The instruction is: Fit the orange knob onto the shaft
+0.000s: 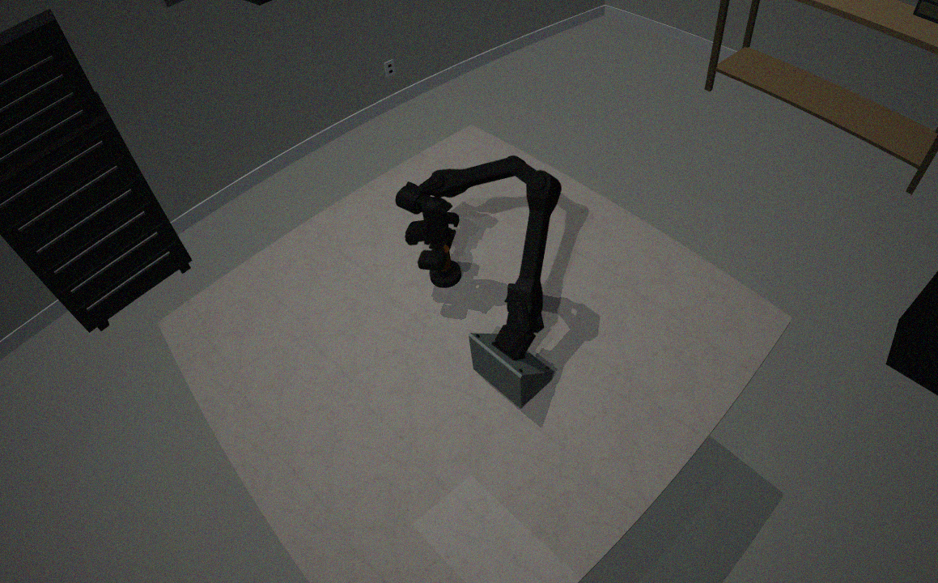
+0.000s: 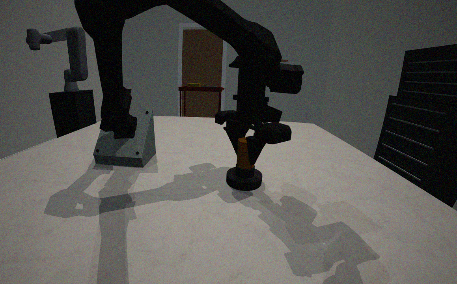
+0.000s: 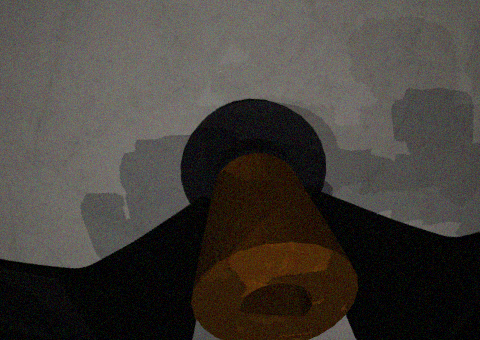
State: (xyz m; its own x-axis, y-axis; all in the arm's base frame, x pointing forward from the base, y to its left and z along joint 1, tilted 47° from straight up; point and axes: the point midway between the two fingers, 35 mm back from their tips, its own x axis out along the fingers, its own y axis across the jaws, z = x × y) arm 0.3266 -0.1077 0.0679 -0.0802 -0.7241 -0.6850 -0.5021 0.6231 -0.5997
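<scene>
My gripper tip is now 20 mm below the orange knob. From my gripper tip the other things lie so: dark round pedestal: 20 mm below.
</scene>
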